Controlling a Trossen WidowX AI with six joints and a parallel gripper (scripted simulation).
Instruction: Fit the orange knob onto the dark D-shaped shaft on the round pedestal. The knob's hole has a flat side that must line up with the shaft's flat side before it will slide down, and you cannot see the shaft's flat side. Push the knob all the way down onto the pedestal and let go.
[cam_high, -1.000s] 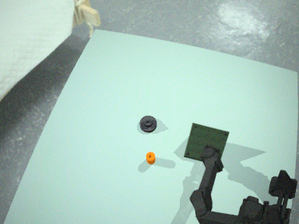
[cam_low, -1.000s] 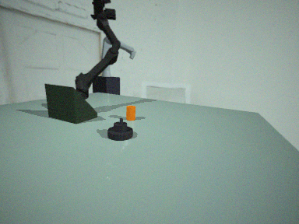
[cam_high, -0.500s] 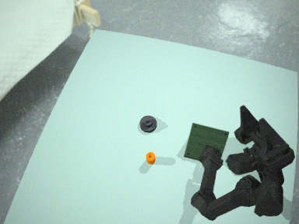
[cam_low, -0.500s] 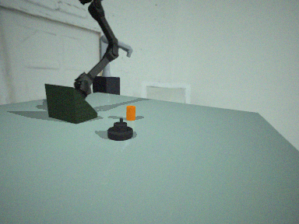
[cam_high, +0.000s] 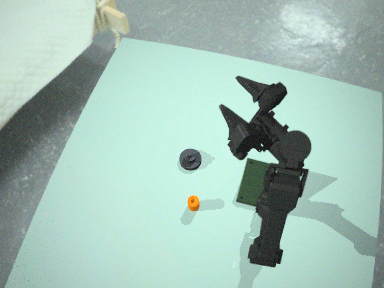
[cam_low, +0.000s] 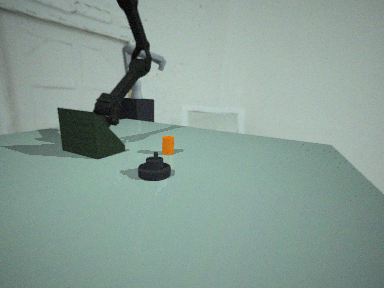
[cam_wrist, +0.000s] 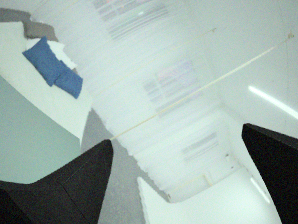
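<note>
The orange knob lies 7 cm ahead of my gripper tip, 10 cm to the left of it and 57 cm below it. Also, from my gripper tip: dark pedestal (15 cm ahead, 7 cm to the right, 57 cm below).
</note>
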